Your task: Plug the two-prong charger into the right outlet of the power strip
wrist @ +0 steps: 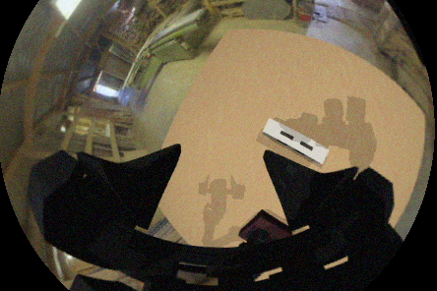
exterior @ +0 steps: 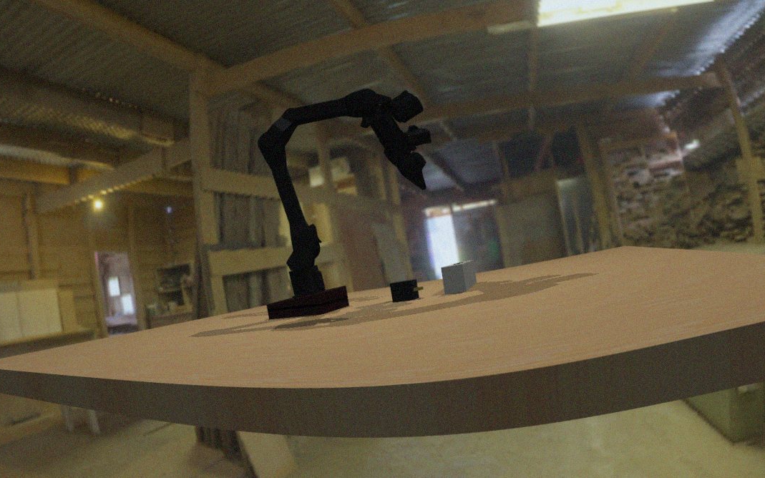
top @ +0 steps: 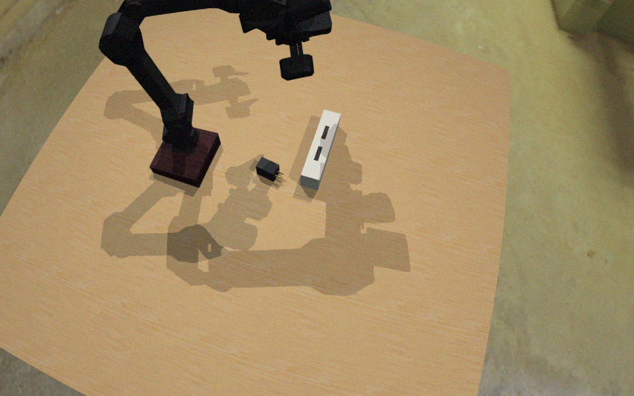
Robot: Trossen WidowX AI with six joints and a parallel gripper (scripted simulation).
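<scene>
The black two-prong charger lies 250 mm below my gripper tip, 200 mm to the right of it and 50 mm behind it.
</scene>
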